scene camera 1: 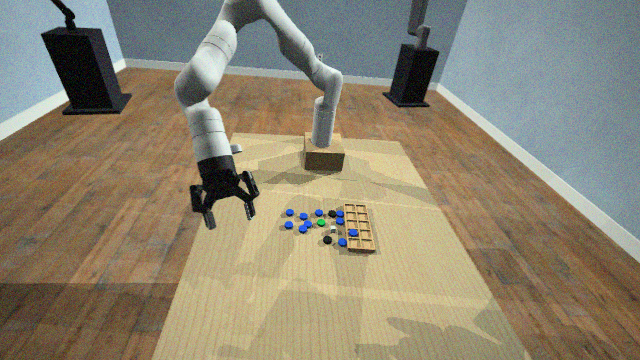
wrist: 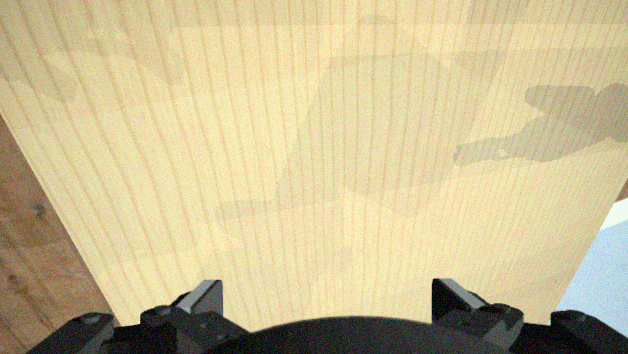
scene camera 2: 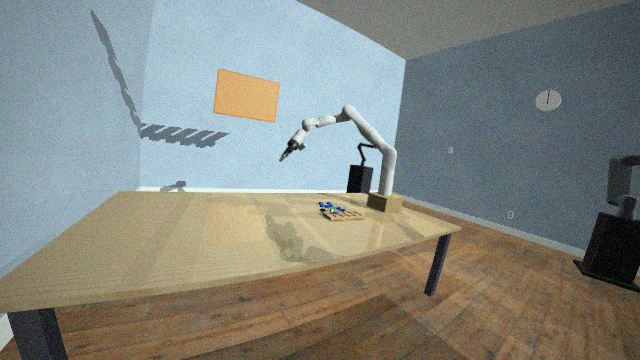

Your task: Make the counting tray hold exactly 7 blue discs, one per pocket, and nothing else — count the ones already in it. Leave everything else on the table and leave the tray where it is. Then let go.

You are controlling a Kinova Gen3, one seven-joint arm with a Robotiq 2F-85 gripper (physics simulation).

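Note:
The wooden counting tray (scene camera 1: 361,249) (scene camera 2: 345,218) has two columns of pockets. One blue disc (scene camera 1: 353,232) lies in its left column, fourth pocket from the back; the other pockets look empty. Three blue discs (scene camera 1: 340,213) (scene camera 1: 340,221) (scene camera 1: 342,242) lie on the table close along the tray's left side. Several more blue discs (scene camera 1: 290,212) (scene camera 1: 303,216) (scene camera 1: 319,212) (scene camera 1: 288,225) (scene camera 1: 303,229) lie farther left. My gripper (scene camera 1: 230,222) (scene camera 2: 281,159) (wrist: 327,302) is open and empty, high above the table and left of the discs in scene camera 1. No disc or tray shows in the wrist view.
A green disc (scene camera 1: 321,222), two black discs (scene camera 1: 332,213) (scene camera 1: 327,240) and a small white cube (scene camera 1: 333,229) lie between the left blue discs and the tray. The arm's base block (scene camera 1: 324,161) (scene camera 2: 384,202) stands on the table (scene camera 1: 320,320) (scene camera 2: 200,250) behind them.

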